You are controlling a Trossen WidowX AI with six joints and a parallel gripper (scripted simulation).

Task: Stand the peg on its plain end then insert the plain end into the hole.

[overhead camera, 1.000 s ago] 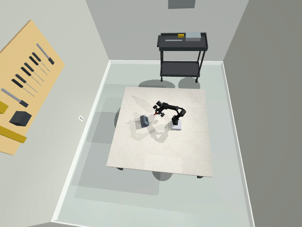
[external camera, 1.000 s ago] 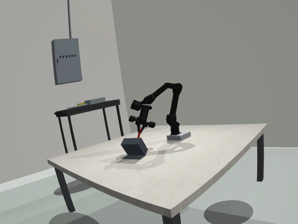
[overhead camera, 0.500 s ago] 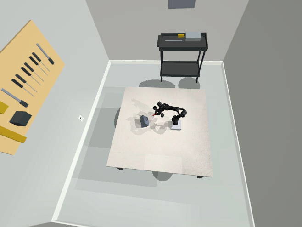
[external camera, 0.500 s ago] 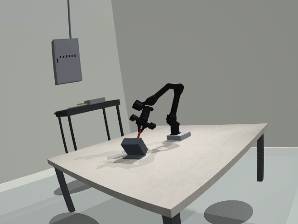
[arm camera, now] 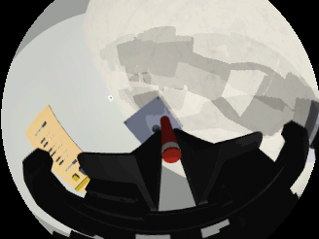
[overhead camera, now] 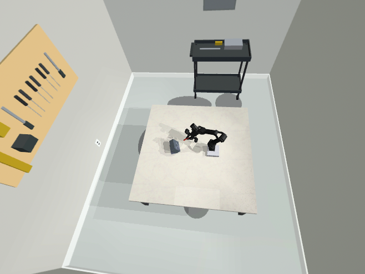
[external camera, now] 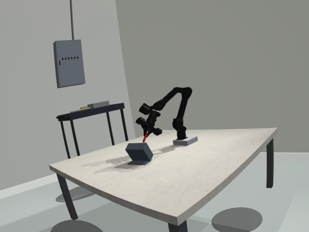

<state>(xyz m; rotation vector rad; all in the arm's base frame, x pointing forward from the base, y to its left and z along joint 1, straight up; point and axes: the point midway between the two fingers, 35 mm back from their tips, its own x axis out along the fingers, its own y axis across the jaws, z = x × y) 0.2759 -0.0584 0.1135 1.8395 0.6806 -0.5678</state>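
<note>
Right now the sloped panel is 13 cm ahead of my gripper tip, 7 cm to the left of it and 6 cm below it. Round my gripper tip: red peg 1 cm behind, 1 cm above.
</note>
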